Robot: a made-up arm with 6 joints.
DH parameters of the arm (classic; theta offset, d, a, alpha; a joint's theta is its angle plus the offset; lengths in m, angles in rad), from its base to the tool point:
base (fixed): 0 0.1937 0 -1.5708
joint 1: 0 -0.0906 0.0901 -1.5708
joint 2: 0 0.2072 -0.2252 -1.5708
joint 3: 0 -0.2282 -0.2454 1.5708
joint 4: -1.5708 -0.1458 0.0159 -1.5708
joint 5: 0 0.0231 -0.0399 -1.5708
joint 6: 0.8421 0 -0.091 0
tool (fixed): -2.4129 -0.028 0 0
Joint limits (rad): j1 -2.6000..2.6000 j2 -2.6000..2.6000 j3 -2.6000..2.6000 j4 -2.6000..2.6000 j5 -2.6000..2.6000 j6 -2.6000..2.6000
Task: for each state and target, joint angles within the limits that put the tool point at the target. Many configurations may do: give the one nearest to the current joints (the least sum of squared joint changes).
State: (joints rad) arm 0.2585 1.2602 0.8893 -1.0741 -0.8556 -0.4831
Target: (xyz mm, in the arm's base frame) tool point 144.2 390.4 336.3
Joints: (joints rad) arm -0.6502 1.2748 0.1150 -1.1039 -1.2107 -0.5619
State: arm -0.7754 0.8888 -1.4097 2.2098 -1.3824 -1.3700
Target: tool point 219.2 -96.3 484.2
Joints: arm -0.8856 1.3303 -1.7247 2.2024 -1.3637 -1.3123
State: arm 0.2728 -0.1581 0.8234 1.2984 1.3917 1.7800
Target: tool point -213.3 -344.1 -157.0
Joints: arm -0.3935 -0.8635 0.8893 1.3586 1.3337 1.5548
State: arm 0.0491 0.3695 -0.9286 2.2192 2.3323 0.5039
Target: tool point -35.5 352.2 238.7
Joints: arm 0.0984 1.0401 -0.4504 2.6000 2.2473 0.6536
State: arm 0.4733 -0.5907 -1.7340 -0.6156 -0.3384 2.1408
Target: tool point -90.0 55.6 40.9
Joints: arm -0.3725 -0.8529 -2.1545 -0.1390 -0.6206 1.7910
